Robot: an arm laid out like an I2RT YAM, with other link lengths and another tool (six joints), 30 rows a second.
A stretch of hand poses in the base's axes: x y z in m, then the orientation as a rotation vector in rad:
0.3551 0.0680 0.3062 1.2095 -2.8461 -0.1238
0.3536 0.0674 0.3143 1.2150 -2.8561 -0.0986
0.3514 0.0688 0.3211 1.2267 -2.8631 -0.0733
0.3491 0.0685 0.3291 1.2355 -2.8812 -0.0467
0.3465 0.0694 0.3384 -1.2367 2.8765 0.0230
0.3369 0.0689 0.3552 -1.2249 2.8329 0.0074
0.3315 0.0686 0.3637 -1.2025 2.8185 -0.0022
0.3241 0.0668 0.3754 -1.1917 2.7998 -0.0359
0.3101 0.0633 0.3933 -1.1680 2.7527 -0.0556
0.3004 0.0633 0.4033 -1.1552 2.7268 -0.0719
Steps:
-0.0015 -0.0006 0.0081 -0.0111 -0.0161 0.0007
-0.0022 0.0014 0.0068 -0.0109 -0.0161 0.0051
-0.0023 -0.0003 0.0080 -0.0081 -0.0248 0.0004
-0.0026 0.0009 0.0093 -0.0073 -0.0214 0.0017
-0.0096 -0.0005 0.0168 0.0086 -0.0451 0.0038
-0.0054 -0.0003 0.0085 0.0033 -0.0226 -0.0099
-0.0074 -0.0018 0.0117 -0.0119 -0.0282 -0.0025
-0.0140 -0.0035 0.0179 0.0081 -0.0534 -0.0023
-0.0097 0.0000 0.0100 0.0008 -0.0306 -0.0014

